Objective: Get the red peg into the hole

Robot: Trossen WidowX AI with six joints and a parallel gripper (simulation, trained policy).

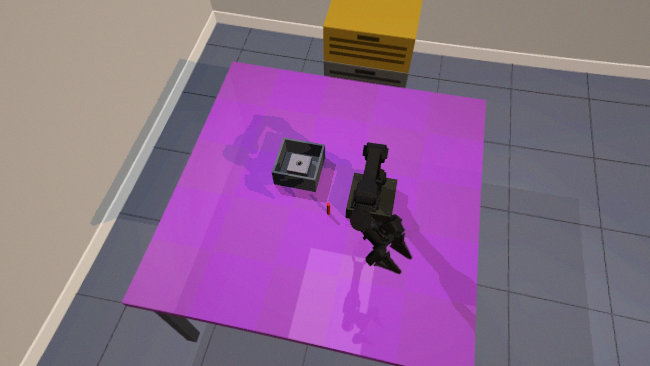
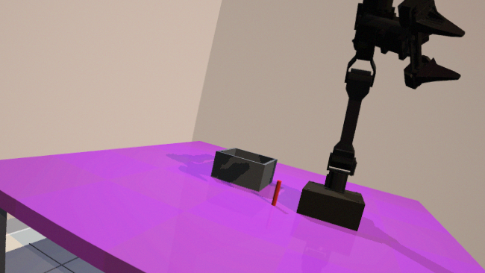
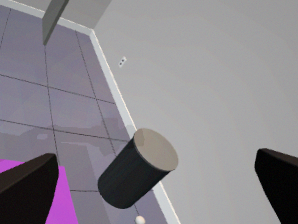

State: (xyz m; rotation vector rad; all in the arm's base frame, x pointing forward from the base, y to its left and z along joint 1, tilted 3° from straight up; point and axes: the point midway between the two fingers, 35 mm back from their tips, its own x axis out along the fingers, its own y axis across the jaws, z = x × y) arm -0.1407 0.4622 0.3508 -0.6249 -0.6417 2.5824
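Now: gripper tip 400 mm above the red peg, 340 mm to the left of it and 320 mm short of it. The rest, counted from my gripper tip: grey box (510 mm to the right, 500 mm ahead, 420 mm below); plate (510 mm to the right, 500 mm ahead, 400 mm below).
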